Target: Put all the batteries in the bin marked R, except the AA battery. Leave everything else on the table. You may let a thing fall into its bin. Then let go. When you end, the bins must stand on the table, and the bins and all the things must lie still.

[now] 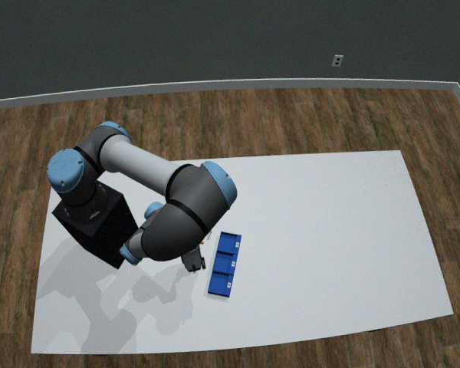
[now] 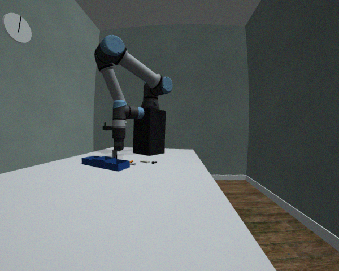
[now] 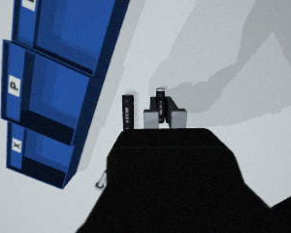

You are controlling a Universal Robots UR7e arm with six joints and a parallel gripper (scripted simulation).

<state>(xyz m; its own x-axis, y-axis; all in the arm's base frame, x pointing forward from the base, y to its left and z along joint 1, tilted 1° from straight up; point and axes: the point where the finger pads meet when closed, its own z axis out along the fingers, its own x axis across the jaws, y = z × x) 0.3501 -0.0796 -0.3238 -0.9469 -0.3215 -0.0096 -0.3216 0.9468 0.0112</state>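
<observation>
The orange battery is 11 cm to the left of my hand, 1 cm below it and 1 cm ahead of it. The rest, counted from my hand: silver bolt: 15 cm to the left, 5 cm ahead, 1 cm below; dotted piece: 18 cm to the left, 3 cm behind, 1 cm below; blue three-compartment bin tray: 12 cm ahead, 2 cm to the left.
</observation>
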